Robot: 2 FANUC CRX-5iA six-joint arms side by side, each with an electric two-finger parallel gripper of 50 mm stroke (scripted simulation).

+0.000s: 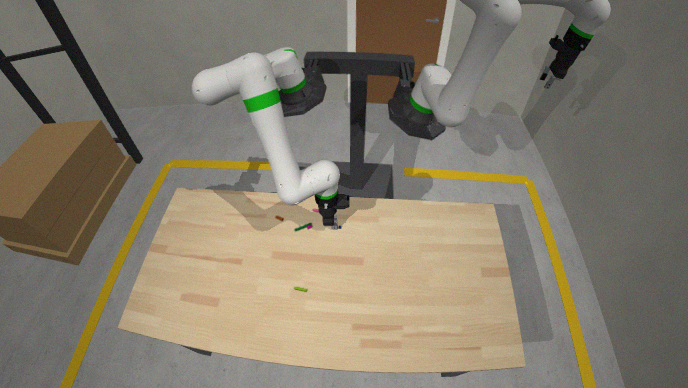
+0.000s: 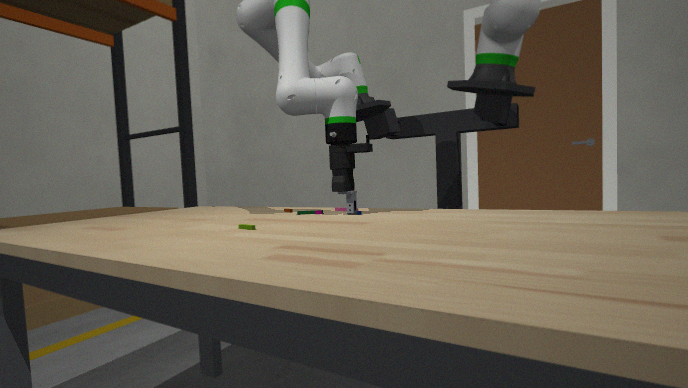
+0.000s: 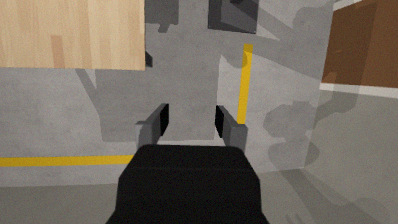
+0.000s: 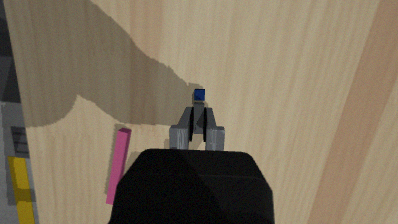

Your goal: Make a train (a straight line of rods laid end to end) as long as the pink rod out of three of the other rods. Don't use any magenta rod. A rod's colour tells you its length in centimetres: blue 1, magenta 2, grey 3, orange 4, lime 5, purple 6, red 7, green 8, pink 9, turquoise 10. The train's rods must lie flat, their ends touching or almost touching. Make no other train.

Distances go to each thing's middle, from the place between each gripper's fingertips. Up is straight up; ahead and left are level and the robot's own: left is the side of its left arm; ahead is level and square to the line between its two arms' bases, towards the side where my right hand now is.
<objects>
Now: right hand (image 2: 352,212) 80 mm to the left of the pink rod (image 4: 123,135), 70 mm past it and 20 mm above it.
I see the pink rod 430 mm ahead of my left hand, 860 mm to the right of it and 650 mm below it.
</objects>
